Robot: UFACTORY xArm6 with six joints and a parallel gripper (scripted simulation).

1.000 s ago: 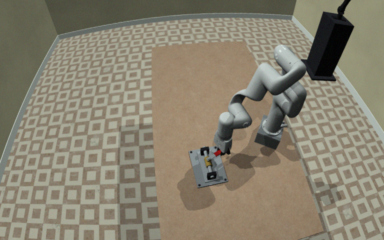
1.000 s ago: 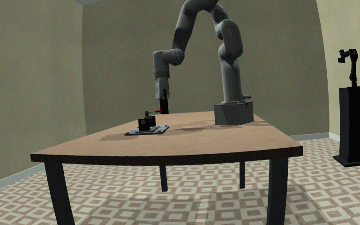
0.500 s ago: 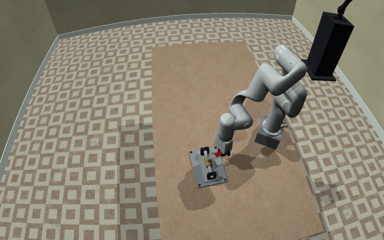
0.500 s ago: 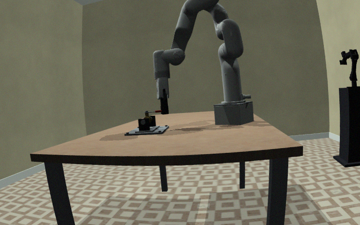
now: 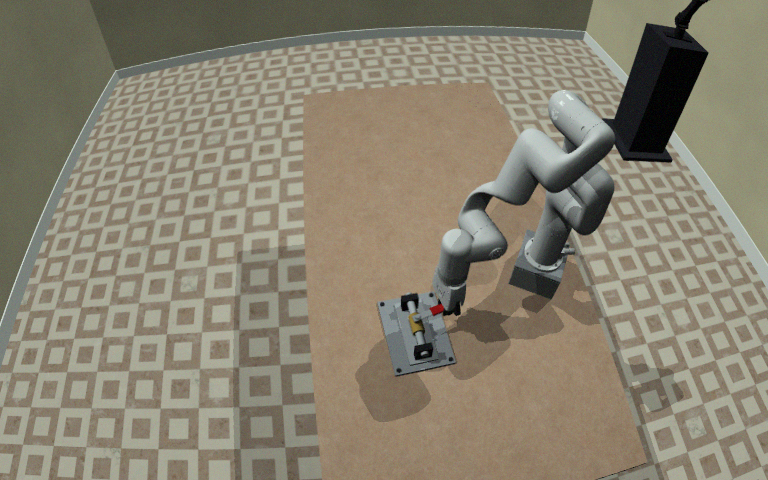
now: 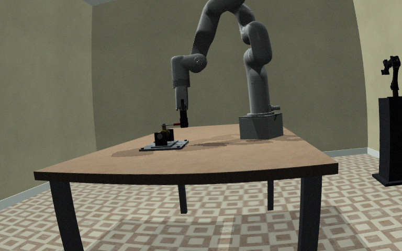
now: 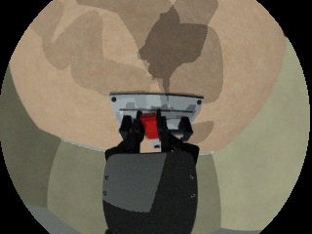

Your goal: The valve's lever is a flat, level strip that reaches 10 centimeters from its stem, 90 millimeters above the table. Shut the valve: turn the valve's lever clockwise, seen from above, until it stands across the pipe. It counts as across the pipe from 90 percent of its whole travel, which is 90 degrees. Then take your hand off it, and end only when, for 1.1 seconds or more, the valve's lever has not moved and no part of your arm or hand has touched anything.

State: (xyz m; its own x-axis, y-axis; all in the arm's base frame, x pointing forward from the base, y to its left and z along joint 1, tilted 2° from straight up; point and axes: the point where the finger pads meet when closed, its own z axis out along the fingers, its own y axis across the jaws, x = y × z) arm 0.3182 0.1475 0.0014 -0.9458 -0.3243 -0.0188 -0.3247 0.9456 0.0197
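The red lever is 5 cm ahead of my hand and 2 cm to the left of it. From my hand the other things lie so: base plate (9 cm below, 8 cm ahead, 3 cm to the left).
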